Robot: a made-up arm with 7 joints. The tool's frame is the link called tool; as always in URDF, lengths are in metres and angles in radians.
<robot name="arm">
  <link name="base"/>
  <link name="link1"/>
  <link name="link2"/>
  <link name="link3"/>
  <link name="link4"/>
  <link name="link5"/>
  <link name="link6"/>
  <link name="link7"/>
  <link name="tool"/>
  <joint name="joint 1" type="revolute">
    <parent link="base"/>
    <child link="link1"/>
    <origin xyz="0 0 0.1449"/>
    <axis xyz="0 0 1"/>
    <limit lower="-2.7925" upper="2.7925"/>
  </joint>
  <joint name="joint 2" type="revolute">
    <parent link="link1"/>
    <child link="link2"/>
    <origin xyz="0 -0.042 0.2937" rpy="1.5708 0 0"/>
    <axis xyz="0 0 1"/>
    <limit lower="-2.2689" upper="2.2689"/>
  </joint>
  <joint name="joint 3" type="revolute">
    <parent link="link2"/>
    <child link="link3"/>
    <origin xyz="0 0.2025 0.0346" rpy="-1.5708 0 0"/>
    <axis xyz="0 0 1"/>
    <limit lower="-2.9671" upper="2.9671"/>
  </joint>
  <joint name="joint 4" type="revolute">
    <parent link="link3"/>
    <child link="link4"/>
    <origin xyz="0.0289 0.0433 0.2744" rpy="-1.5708 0 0"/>
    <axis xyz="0 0 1"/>
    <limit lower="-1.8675" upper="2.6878"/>
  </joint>
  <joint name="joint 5" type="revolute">
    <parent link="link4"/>
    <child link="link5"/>
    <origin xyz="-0.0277 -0.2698 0.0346" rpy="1.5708 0 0"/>
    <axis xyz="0 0 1"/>
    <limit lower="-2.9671" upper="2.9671"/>
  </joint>
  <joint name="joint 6" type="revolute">
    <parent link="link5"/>
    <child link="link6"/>
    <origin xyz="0 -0.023 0.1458" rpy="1.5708 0 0"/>
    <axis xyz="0 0 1"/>
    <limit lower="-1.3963" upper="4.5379"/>
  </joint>
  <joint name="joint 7" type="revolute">
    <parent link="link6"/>
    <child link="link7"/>
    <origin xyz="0.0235 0.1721 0.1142" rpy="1.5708 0 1.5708"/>
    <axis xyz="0 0 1"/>
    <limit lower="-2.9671" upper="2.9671"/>
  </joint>
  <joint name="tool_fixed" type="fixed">
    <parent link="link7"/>
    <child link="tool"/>
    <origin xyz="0 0 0"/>
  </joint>
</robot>
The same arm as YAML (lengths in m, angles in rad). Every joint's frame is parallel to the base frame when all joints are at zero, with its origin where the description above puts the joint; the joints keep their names.
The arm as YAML. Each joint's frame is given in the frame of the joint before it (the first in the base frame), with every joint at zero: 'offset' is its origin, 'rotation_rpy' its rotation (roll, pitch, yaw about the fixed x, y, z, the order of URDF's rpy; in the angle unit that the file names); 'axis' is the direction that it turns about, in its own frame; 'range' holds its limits. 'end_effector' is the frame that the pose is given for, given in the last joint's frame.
length_unit: m
angle_unit: rad
chain:
  - id: joint 1
    offset: [0.0, 0.0, 0.1449]
    rotation_rpy: [0.0, 0.0, 0.0]
    axis: "+z"
    range: [-2.7925, 2.7925]
  - id: joint 2
    offset: [0.0, -0.042, 0.2937]
    rotation_rpy: [0.0, 0.0, 0.0]
    axis: "-y"
    range: [-2.2689, 2.2689]
  - id: joint 3
    offset: [0.0, -0.0346, 0.2025]
    rotation_rpy: [0.0, 0.0, 0.0]
    axis: "+z"
    range: [-2.9671, 2.9671]
  - id: joint 4
    offset: [0.0289, 0.0433, 0.2744]
    rotation_rpy: [0.0, 0.0, 0.0]
    axis: "+y"
    range: [-1.8675, 2.6878]
  - id: joint 5
    offset: [-0.0277, 0.0346, 0.2698]
    rotation_rpy: [0.0, 0.0, 0.0]
    axis: "+z"
    range: [-2.9671, 2.9671]
  - id: joint 6
    offset: [0.0, -0.023, 0.1458]
    rotation_rpy: [0.0, 0.0, 0.0]
    axis: "-y"
    range: [-1.3963, 4.5379]
  - id: joint 7
    offset: [0.0235, -0.1142, 0.1721]
    rotation_rpy: [0.0, 0.0, 0.0]
    axis: "+x"
    range: [-2.9671, 2.9671]
end_effector:
  offset: [0.0, 0.0, 0.0]
  rotation_rpy: [-3.1416, -1.5708, 0.0]

